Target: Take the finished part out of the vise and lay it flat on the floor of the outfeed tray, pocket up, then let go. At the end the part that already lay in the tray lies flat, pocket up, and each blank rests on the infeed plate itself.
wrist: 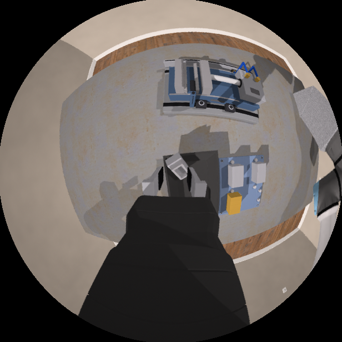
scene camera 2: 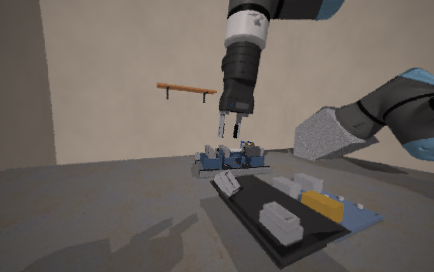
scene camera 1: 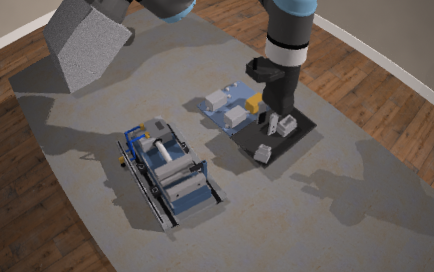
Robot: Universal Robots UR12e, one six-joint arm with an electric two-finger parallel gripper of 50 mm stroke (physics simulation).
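Places are measured from the arm's base along level axes (x left, y down, z back), in metres.
Pixels of known places: gripper, fingertip midpoint: [scene camera 2: 228, 137] [scene camera 1: 265, 127]; arm's base at its link origin: [scene camera 2: 351, 123] [scene camera 1: 101, 10].
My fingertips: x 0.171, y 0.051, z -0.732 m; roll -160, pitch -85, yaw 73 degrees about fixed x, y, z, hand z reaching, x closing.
Observation:
Ahead of a thing's pixels: the offset from my fingertips to its top centre.
My gripper [scene camera 1: 267, 121] [scene camera 2: 228, 132] [wrist: 175, 173] is open and empty, pointing down, raised above the black outfeed tray [scene camera 1: 245, 140] [scene camera 2: 260, 192] [wrist: 205, 162]. One light grey part {dz -0.001, dx +0.010, dy +0.086 m} [scene camera 1: 263, 153] [scene camera 2: 227, 183] [wrist: 177, 167] sits tilted at the tray's corner towards the vise; in the wrist view it appears between the fingers but lies below them. Another grey part {dz +0.047, dx +0.144, dy +0.115 m} [scene camera 1: 287, 125] [scene camera 2: 281, 223] lies flat, pocket up, in the tray; my gripper body hides it in the wrist view. The vise {dz +0.106, dx -0.232, dy +0.063 m} [scene camera 1: 155, 129] [scene camera 2: 211, 162] [wrist: 250, 92] shows no part between its jaws.
Two grey blanks {dz +0.251, dx +0.023, dy +0.118 m} [scene camera 1: 216, 100] {dz +0.162, dx +0.033, dy +0.118 m} [scene camera 1: 235, 116] [scene camera 2: 308, 182] [scene camera 2: 286, 186] [wrist: 235, 175] [wrist: 258, 171] lie on the blue infeed plate {dz +0.208, dx +0.073, dy +0.154 m} [scene camera 1: 215, 116] [scene camera 2: 362, 220] beside the tray. An orange block {dz +0.172, dx +0.123, dy +0.118 m} [scene camera 1: 254, 103] [scene camera 2: 322, 206] [wrist: 234, 203] is on the plate's tray side. Small pins stand on the plate.

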